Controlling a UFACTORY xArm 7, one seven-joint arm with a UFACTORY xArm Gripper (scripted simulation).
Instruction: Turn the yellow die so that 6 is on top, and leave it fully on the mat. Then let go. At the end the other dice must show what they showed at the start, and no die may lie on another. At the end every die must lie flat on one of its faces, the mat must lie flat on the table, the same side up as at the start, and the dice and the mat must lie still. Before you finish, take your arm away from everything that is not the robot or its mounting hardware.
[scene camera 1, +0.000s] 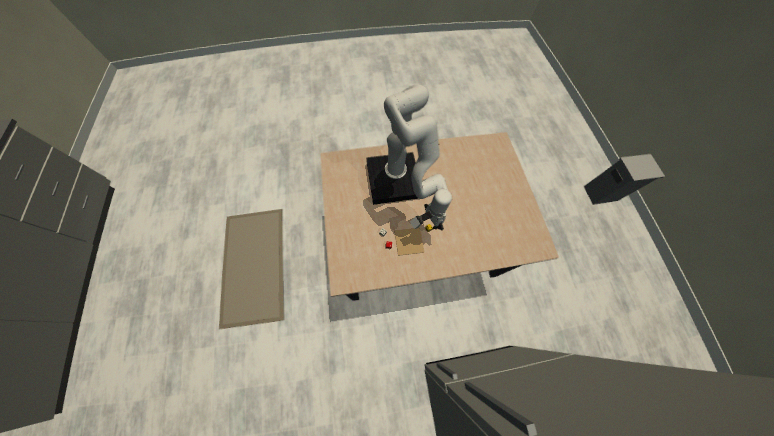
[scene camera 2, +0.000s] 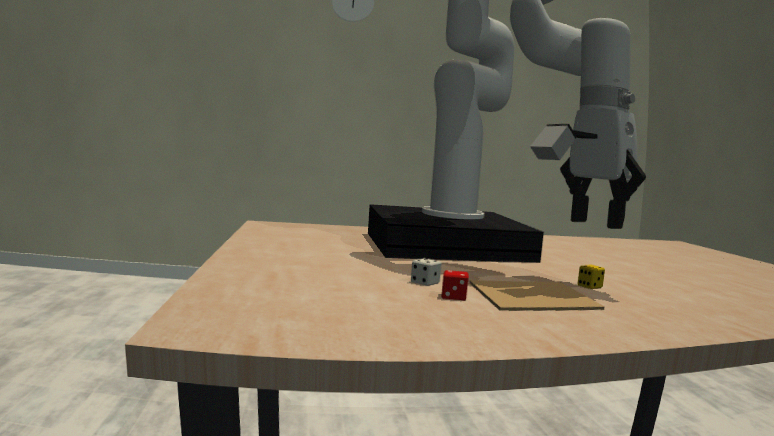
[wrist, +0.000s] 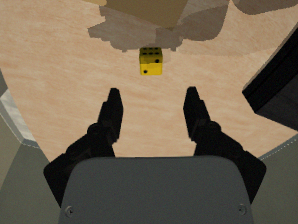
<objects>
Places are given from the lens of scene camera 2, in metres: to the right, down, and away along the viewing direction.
my gripper (scene camera 2: 596, 225): 0.30, 0.01, 0.72
tan mat (scene camera 2: 505, 295): 0.15, 0.10, 0.64
red die (scene camera 2: 455, 283): 0.08, 0.08, 0.62
</objects>
